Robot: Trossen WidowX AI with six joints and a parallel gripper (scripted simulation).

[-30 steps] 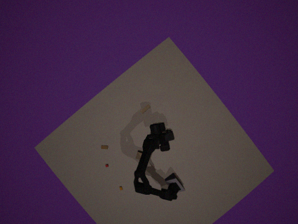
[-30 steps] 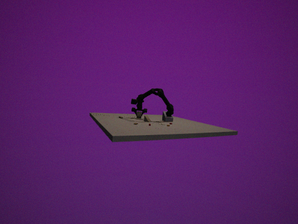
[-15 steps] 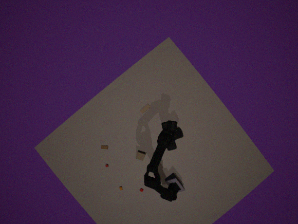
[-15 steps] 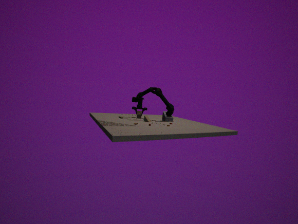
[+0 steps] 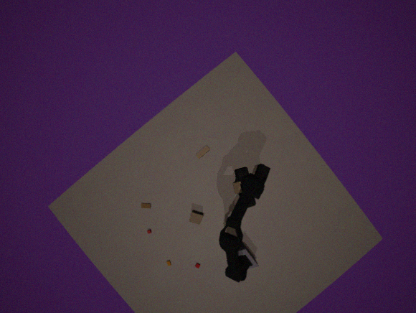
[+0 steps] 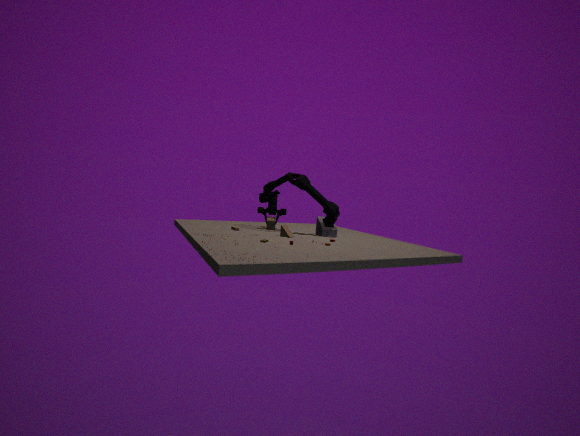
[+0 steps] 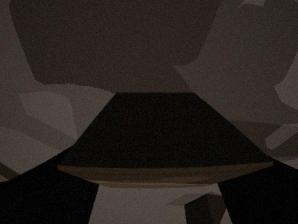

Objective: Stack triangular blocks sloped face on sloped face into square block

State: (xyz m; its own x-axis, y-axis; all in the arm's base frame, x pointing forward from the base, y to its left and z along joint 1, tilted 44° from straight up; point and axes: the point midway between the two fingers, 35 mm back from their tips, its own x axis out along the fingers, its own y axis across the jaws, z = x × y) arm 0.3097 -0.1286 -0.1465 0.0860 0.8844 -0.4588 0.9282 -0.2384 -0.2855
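Now: gripper tip 10 mm below the tan triangular block. From my gripper tip the other things lie so: orange cube: 520 mm to the left, 120 mm behind, 40 mm below; red cube: 500 mm to the left, 70 mm ahead, 30 mm below.
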